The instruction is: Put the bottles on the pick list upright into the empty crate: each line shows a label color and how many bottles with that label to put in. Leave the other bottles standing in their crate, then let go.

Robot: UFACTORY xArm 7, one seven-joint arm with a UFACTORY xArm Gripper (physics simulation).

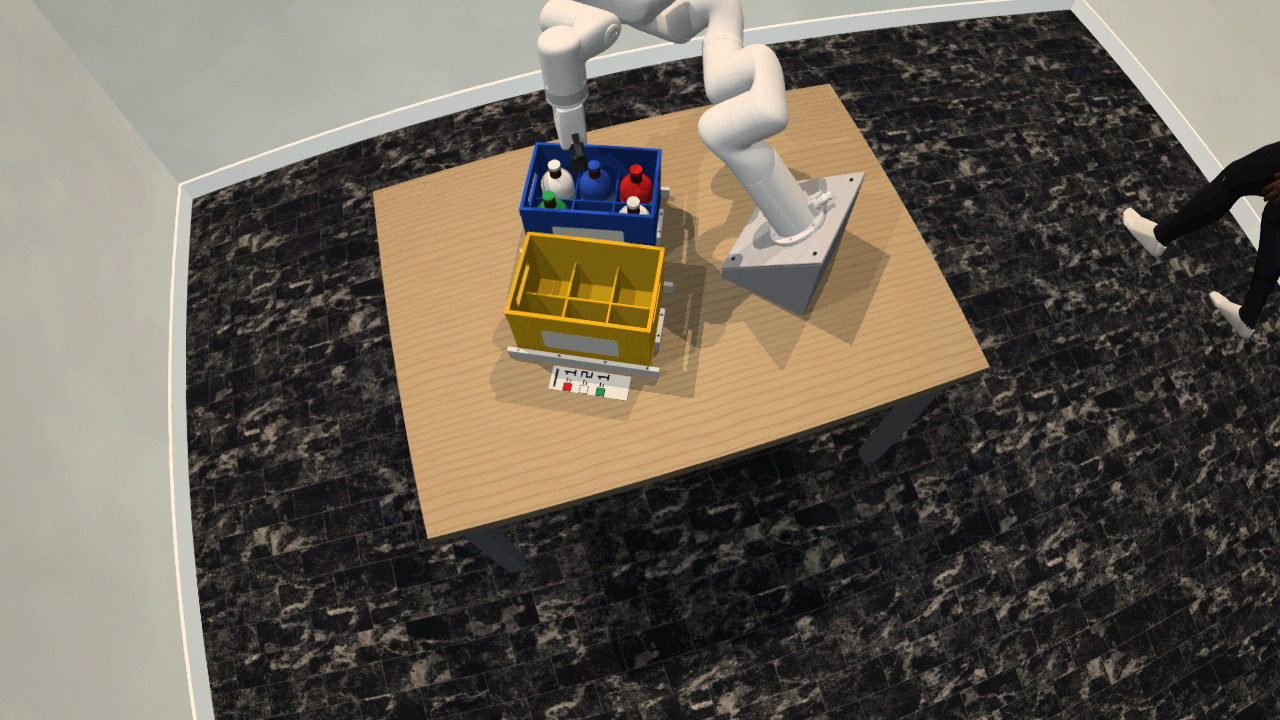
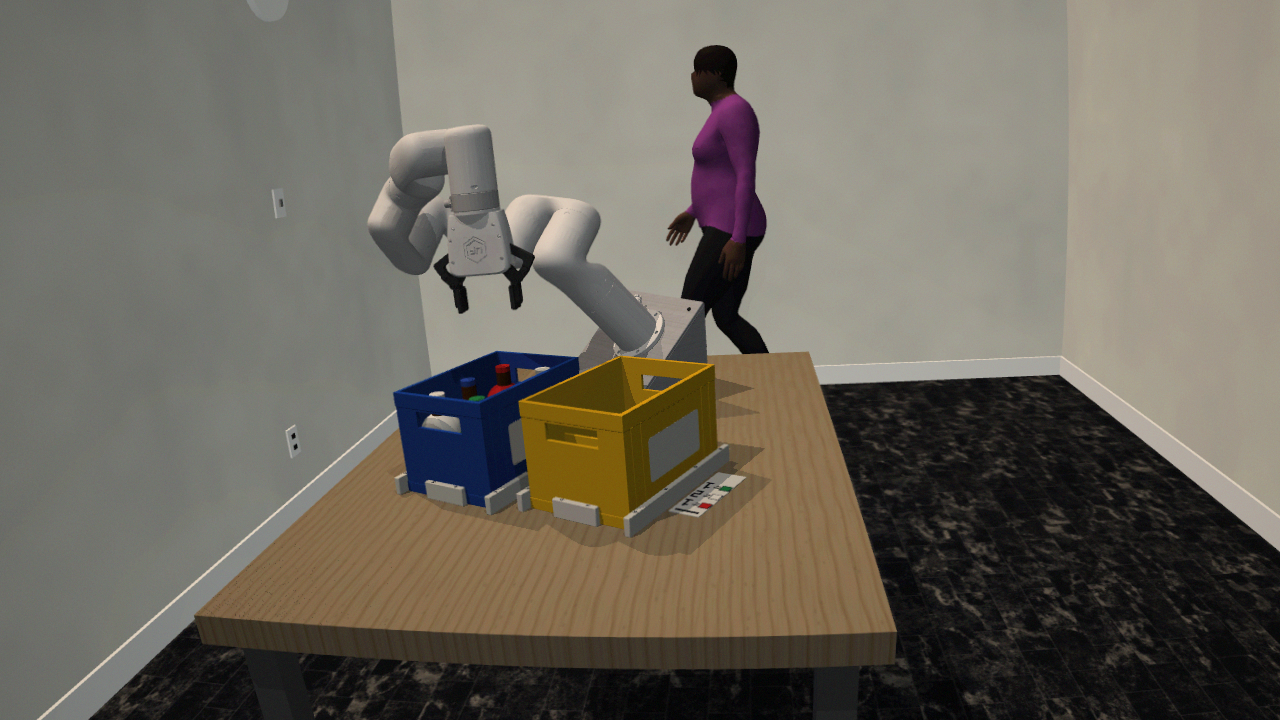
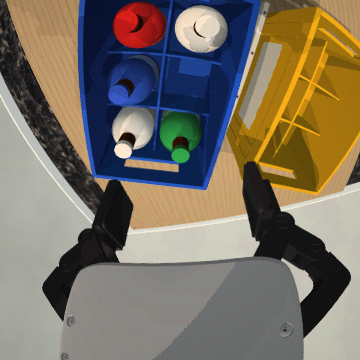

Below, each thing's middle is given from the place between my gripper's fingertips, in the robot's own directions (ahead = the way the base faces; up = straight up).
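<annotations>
You'd find my gripper 2 cm to the left of the green bottle (image 3: 180, 132) and 6 cm short of it, and 21 cm above it. The blue bottle (image 1: 595, 184) is 6 cm to the right of my hand, 5 cm behind it and 21 cm below it, while the red bottle (image 1: 636, 184) is 2 cm to the right of my hand, 13 cm behind it and again 21 cm below it. And there's a pick list (image 1: 567, 379), which from my hand is far to the left, a fair way ahead and far below. Going by their middles, the pick list is the farthest from my gripper of the things named here.
</annotations>
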